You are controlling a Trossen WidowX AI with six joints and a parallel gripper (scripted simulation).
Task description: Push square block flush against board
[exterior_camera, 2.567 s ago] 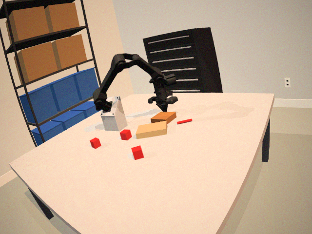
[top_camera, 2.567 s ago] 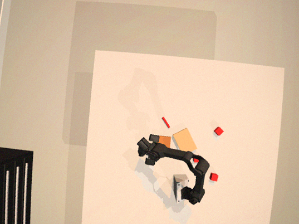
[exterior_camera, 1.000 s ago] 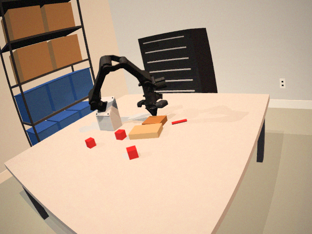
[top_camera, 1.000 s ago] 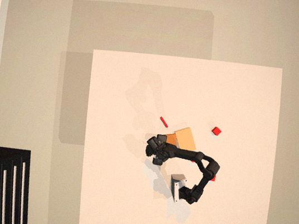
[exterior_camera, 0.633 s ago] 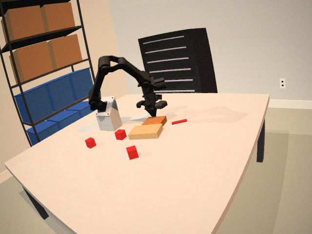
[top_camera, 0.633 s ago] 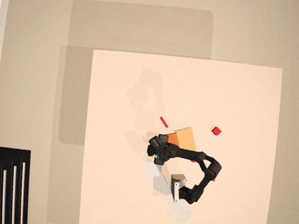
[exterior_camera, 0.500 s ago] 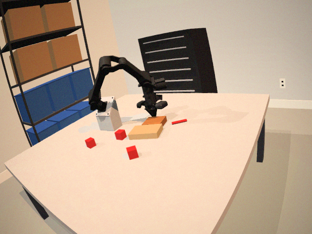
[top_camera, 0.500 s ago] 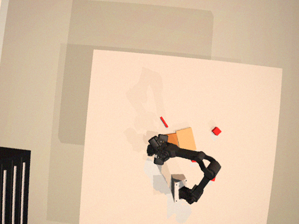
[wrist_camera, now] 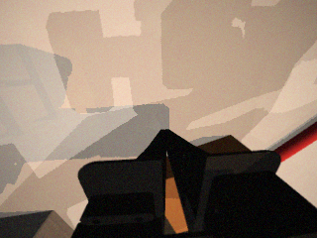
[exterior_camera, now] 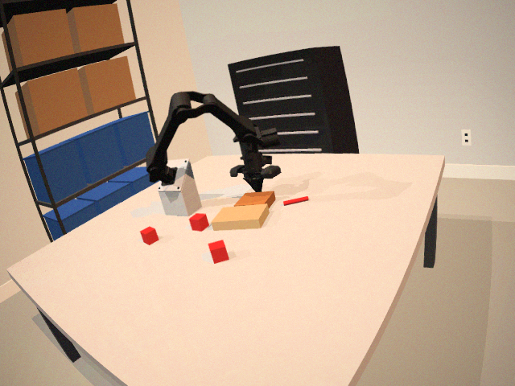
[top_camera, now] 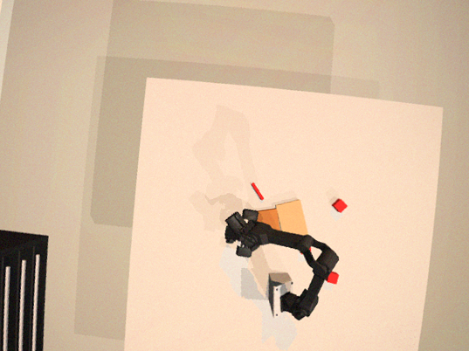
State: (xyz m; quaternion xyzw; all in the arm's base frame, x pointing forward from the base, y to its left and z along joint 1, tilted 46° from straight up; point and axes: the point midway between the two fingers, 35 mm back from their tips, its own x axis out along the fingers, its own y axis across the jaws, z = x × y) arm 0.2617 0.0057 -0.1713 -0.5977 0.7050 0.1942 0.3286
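My gripper tip is 80 mm to the left of the orange square block, 30 mm short of it and 10 mm below it. Round my gripper tip: thin red stick (160 mm ahead, 60 mm to the right); tan board (190 mm to the right, 30 mm ahead, 10 mm above).
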